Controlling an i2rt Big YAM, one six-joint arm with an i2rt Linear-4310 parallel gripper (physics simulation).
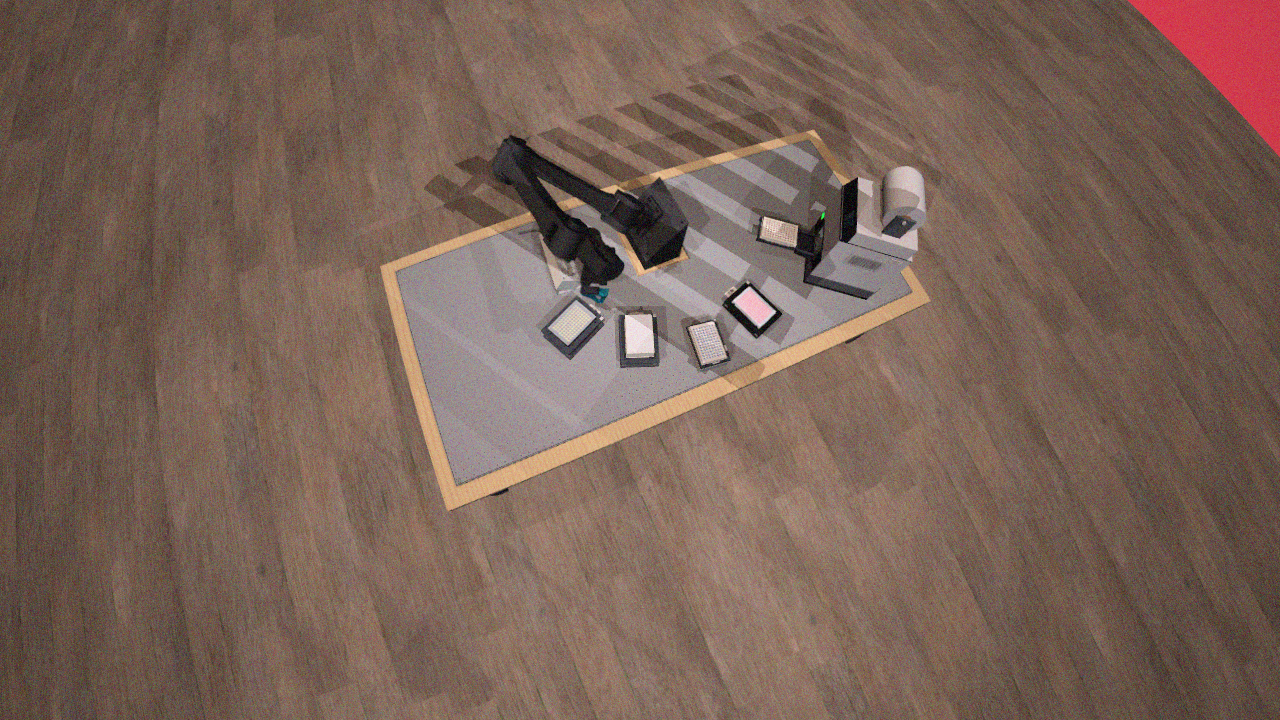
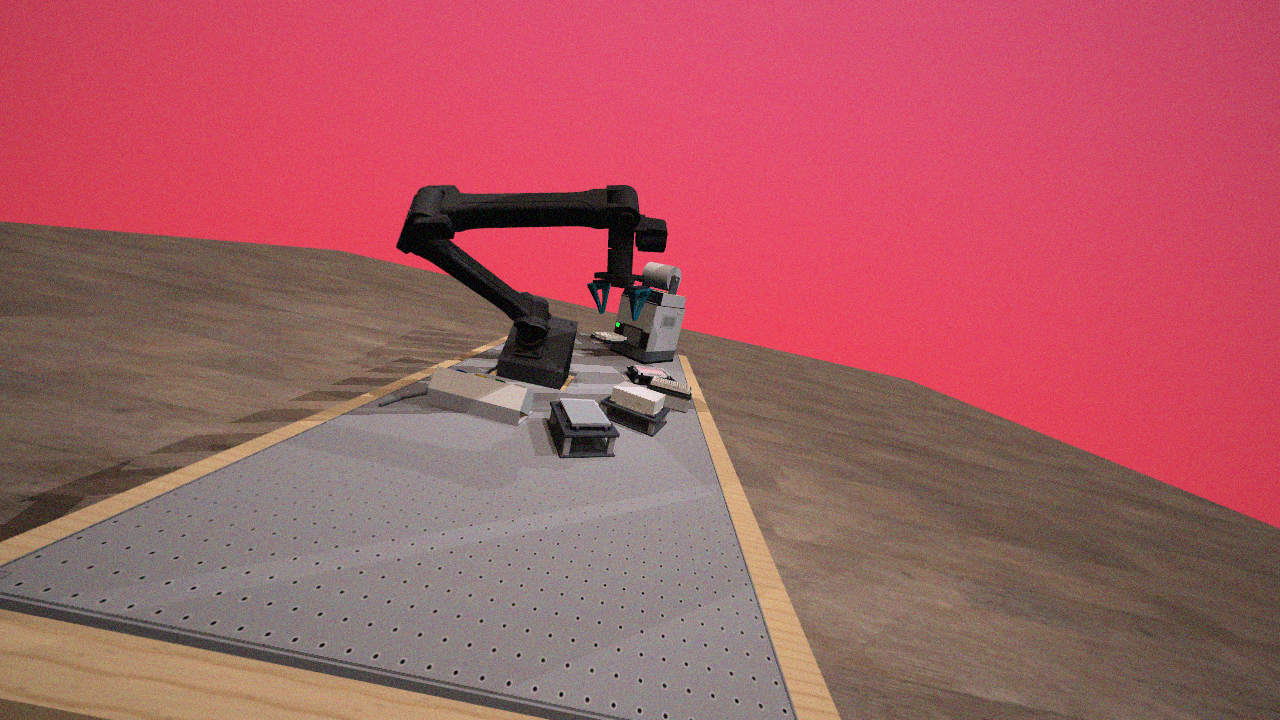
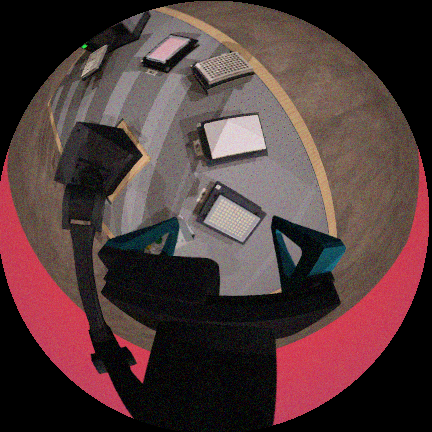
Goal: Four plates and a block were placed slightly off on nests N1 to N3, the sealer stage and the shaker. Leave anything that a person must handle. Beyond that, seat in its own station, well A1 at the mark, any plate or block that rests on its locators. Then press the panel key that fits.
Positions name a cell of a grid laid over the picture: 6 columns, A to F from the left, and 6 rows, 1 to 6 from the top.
Scene:
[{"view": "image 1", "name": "pink plate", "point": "D3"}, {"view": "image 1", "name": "white button box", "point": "C3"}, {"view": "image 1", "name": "grey cylinder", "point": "E2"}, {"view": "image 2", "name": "my gripper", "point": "C3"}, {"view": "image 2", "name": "white button box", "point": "C4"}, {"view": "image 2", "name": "grey cylinder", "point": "D3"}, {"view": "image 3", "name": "my gripper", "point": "D4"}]

